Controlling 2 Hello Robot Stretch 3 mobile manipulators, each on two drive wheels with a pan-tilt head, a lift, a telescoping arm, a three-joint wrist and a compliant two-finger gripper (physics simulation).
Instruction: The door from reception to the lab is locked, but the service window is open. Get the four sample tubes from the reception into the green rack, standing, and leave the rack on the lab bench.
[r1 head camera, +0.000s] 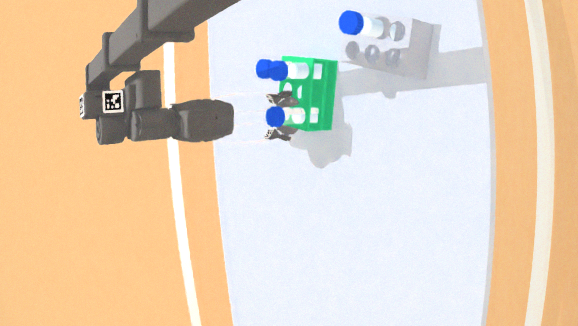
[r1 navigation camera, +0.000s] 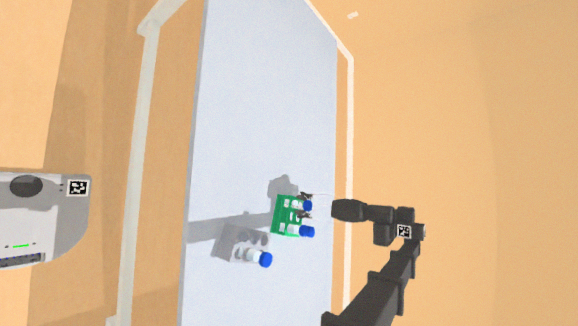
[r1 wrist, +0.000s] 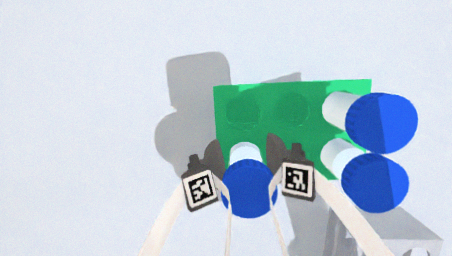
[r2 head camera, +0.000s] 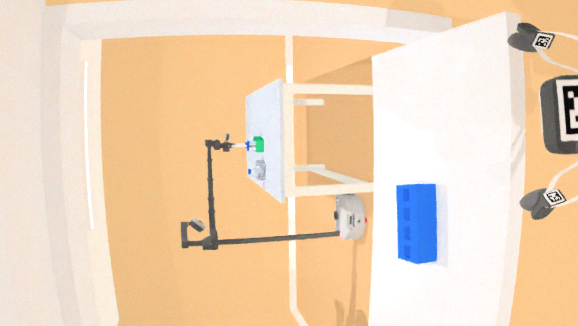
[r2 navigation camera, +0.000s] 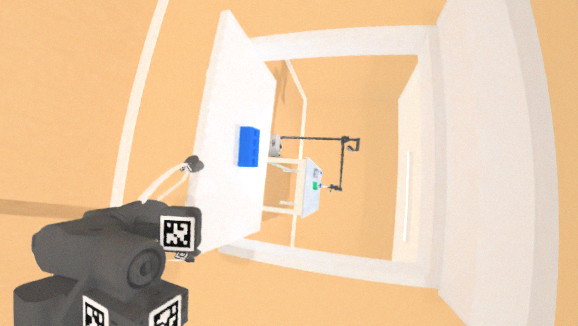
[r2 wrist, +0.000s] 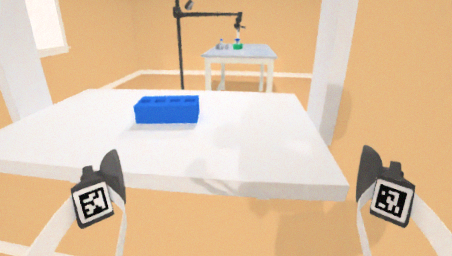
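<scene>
r1's gripper (r1 head camera: 281, 116) (r1 navigation camera: 304, 205) (r1 wrist: 245, 155) is shut on a blue-capped tube (r1 head camera: 275, 116) (r1 navigation camera: 307, 205) (r1 wrist: 250, 192), held upright with its lower part in a corner hole of the green rack (r1 head camera: 327, 95) (r1 wrist: 225, 95) (r2 head camera: 258, 144). Two blue-capped tubes (r1 head camera: 278, 70) (r1 wrist: 381, 122) stand at the rack's other end; a second cap (r1 wrist: 375, 182) shows beside the first. Another tube (r1 head camera: 351, 22) (r1 navigation camera: 265, 259) stands in the grey translucent rack (r1 head camera: 422, 55) (r1 navigation camera: 227, 245). Tube bottoms are partly hidden. r2's gripper (r2 head camera: 531, 120) (r2 wrist: 241, 175) is open and empty beside the white counter's edge.
Both racks stand on the pale blue table (r1 head camera: 375, 225) (r1 navigation camera: 265, 100). A blue block with several square holes (r2 head camera: 424, 225) (r2 navigation camera: 247, 146) (r2 wrist: 167, 111) lies on the white counter (r2 head camera: 440, 125) (r2 wrist: 240, 150), in front of the window frame (r2 head camera: 240, 20) (r2 navigation camera: 345, 42). r1's base (r2 head camera: 351, 220) stands between table and counter.
</scene>
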